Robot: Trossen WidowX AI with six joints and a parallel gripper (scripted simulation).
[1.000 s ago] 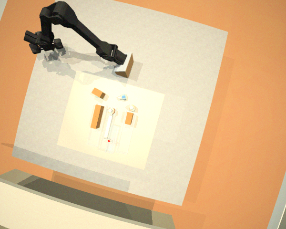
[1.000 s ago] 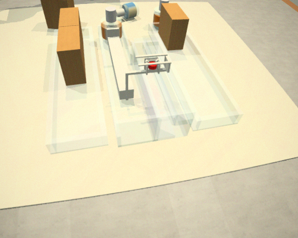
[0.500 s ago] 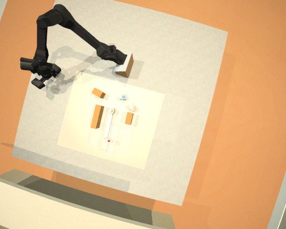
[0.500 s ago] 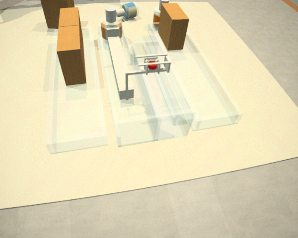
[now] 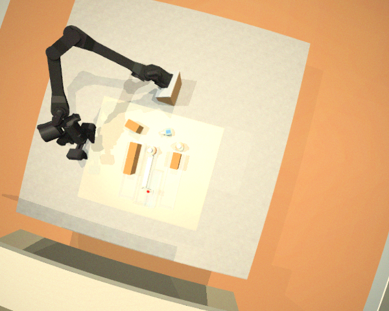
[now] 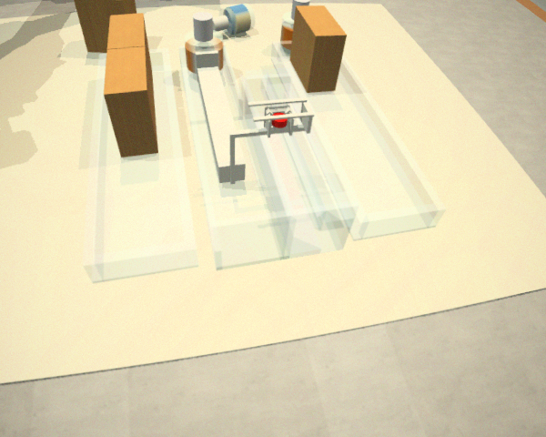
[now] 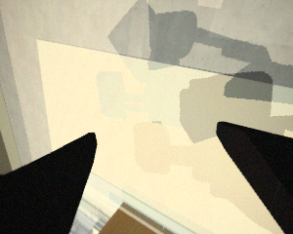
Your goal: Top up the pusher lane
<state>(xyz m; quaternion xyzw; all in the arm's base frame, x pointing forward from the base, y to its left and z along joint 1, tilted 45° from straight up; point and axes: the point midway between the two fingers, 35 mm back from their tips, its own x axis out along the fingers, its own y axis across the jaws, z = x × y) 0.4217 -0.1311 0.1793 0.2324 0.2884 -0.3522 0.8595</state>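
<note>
My gripper tip is 20 mm past the pusher, 320 mm to the right of it and 10 mm above it.
</note>
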